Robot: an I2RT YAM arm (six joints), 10 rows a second.
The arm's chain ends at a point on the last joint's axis. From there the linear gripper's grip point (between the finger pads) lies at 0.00 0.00 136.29 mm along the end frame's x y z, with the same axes.
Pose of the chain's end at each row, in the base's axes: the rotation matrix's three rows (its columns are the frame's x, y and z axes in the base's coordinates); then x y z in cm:
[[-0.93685 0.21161 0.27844], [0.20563 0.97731 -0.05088], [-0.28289 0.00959 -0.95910]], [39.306 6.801 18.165]
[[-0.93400 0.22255 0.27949], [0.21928 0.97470 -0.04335], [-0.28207 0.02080 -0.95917]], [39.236 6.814 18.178]
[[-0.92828 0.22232 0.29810], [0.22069 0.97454 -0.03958], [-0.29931 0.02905 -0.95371]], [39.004 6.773 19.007]
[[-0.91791 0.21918 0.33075], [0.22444 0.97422 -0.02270], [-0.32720 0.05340 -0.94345]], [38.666 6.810 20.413]
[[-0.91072 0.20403 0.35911], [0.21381 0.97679 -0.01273], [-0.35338 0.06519 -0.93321]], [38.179 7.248 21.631]
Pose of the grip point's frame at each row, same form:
[[-0.93685 0.21161 0.27844], [0.20563 0.97731 -0.05088], [-0.28289 0.00959 -0.95910]], [43.101 6.108 5.093]
[[-0.93400 0.22255 0.27949], [0.21928 0.97470 -0.04335], [-0.28207 0.02080 -0.95917]], [43.045 6.223 5.105]
[[-0.92828 0.22232 0.29810], [0.22069 0.97454 -0.03958], [-0.29931 0.02905 -0.95371]], [43.067 6.234 6.009]
[[-0.91791 0.21918 0.33075], [0.22444 0.97422 -0.02270], [-0.32720 0.05340 -0.94345]], [43.174 6.501 7.555]
[[-0.91072 0.20403 0.35911], [0.21381 0.97679 -0.01273], [-0.35338 0.06519 -0.93321]], [43.073 7.075 8.912]

